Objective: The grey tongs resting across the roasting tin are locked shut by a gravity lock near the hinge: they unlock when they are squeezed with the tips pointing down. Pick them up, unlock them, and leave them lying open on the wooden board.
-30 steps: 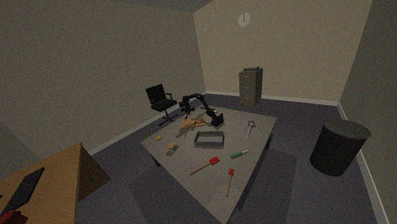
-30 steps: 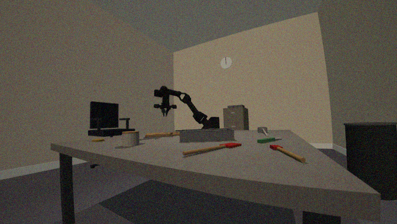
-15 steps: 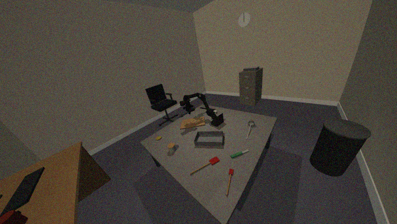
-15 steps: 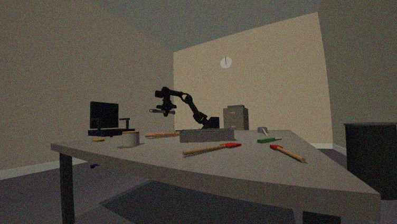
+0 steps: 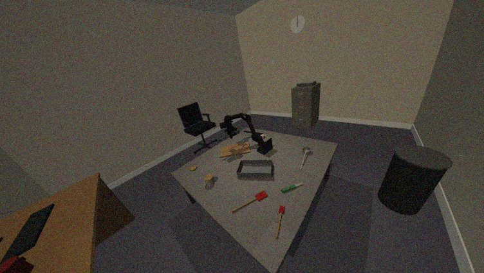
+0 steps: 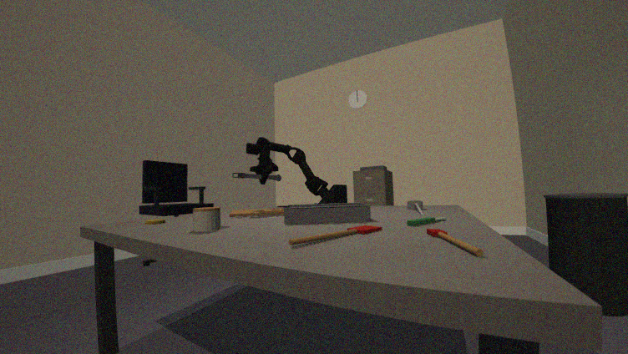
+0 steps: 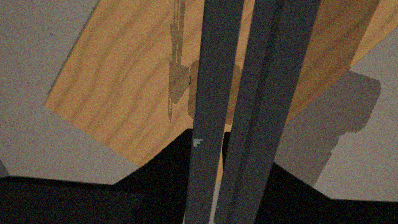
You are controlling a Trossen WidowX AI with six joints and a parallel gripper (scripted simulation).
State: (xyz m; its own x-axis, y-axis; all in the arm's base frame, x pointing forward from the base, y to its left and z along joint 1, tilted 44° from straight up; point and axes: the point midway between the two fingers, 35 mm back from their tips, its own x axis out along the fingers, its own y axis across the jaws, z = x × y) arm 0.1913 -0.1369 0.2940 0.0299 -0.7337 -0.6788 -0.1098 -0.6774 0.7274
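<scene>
Right now my gripper tip is 1 cm past the wooden board, 1 cm to the right of it and 15 cm above it. Round my gripper tip: yellow disc (50 cm ahead, 10 cm to the right, 15 cm below); roasting tin (12 cm ahead, 47 cm to the left, 13 cm below); green-handled tool (8 cm ahead, 83 cm to the left, 15 cm below).
</scene>
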